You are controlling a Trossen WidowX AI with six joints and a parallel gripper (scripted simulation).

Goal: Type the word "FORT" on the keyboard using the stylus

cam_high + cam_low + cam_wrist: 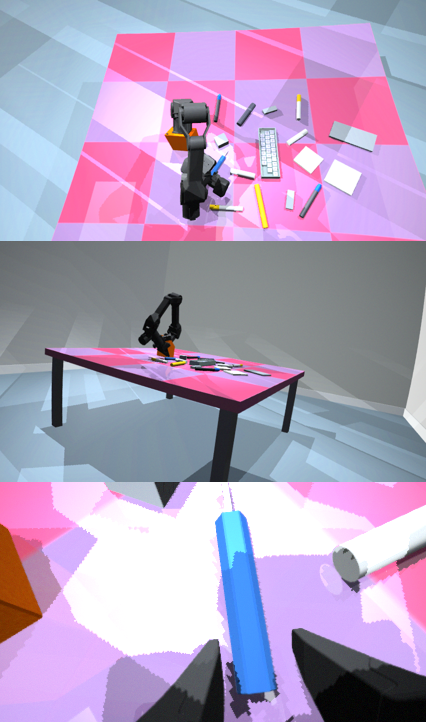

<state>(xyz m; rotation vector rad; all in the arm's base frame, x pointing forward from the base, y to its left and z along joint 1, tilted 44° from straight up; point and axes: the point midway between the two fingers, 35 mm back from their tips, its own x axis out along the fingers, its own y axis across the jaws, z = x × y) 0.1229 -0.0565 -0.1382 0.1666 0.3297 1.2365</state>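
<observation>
Right now my gripper tip is 30 mm short of the blue stylus, 50 mm to the right of it and 10 mm above it. From my gripper tip the other things lie so: yellow stick (180 mm ahead, 110 mm to the right, 10 mm below); then grey block (530 mm ahead, 200 mm to the left, 20 mm below).
</observation>
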